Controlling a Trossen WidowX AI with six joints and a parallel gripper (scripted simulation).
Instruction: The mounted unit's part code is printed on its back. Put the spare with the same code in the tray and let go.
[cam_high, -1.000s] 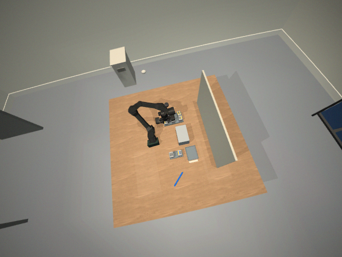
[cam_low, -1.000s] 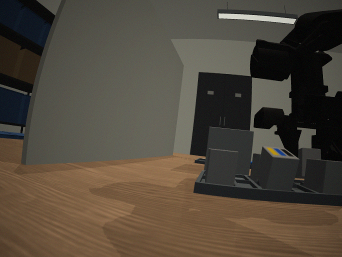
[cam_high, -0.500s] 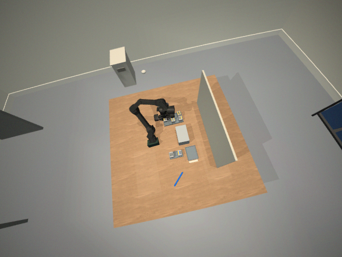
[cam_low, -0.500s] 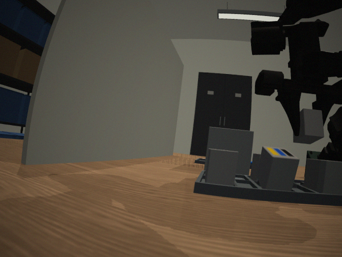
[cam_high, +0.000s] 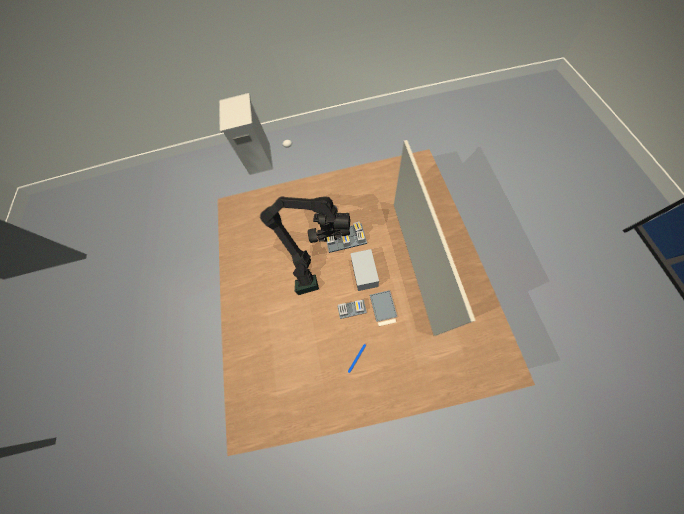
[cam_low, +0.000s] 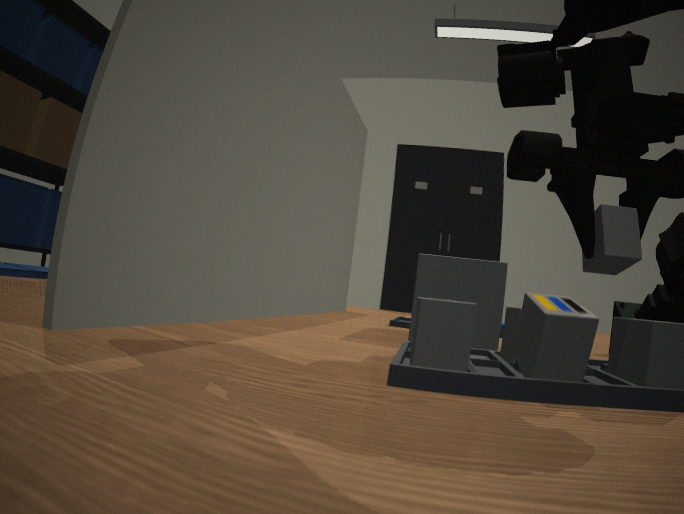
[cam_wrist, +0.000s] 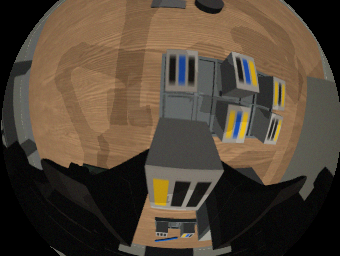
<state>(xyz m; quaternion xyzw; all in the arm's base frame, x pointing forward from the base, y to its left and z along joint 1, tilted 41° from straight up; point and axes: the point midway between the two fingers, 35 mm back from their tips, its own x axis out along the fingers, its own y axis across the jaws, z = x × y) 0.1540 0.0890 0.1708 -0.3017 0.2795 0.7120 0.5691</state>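
My gripper tip is now 32 cm to the left of the tray, 22 cm short of it and 10 cm above it. The rest, counted from my gripper tip: black disc: 23 cm to the left, 9 cm below, 1 cm ahead; grey spare: 3 cm above; mounted unit: 14 cm to the right, 14 cm ahead, 5 cm below.
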